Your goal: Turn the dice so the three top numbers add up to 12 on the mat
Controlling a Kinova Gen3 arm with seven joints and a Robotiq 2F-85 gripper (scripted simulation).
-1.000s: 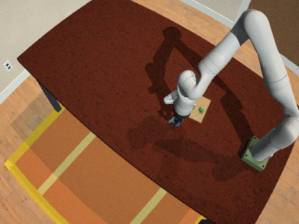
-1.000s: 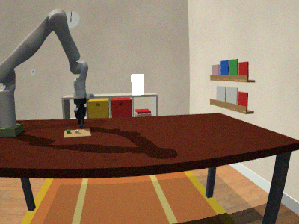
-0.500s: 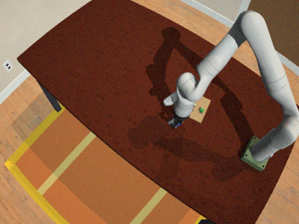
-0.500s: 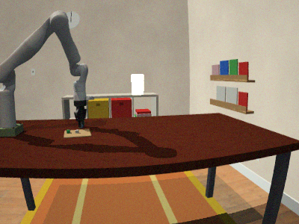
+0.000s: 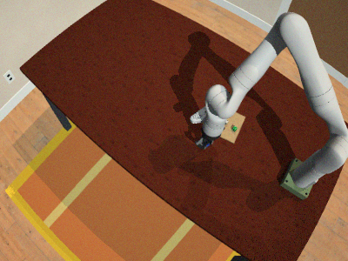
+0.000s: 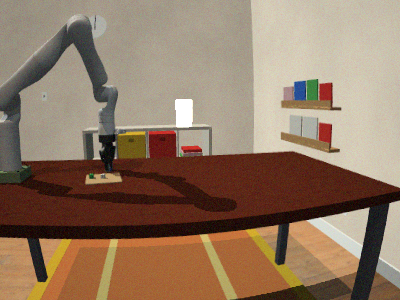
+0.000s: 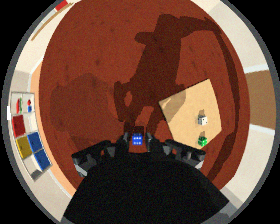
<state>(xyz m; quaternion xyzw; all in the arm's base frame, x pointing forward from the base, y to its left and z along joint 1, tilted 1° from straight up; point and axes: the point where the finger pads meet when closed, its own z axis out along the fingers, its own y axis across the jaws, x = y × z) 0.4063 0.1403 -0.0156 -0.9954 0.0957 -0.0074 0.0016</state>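
The blue die lies 10 mm below my hand. Also, from my hand: white die: 130 mm to the right, 10 mm below; then green die: 130 mm to the right, 40 mm behind, 10 mm below; then tan mat: 130 mm to the right, 20 mm below.
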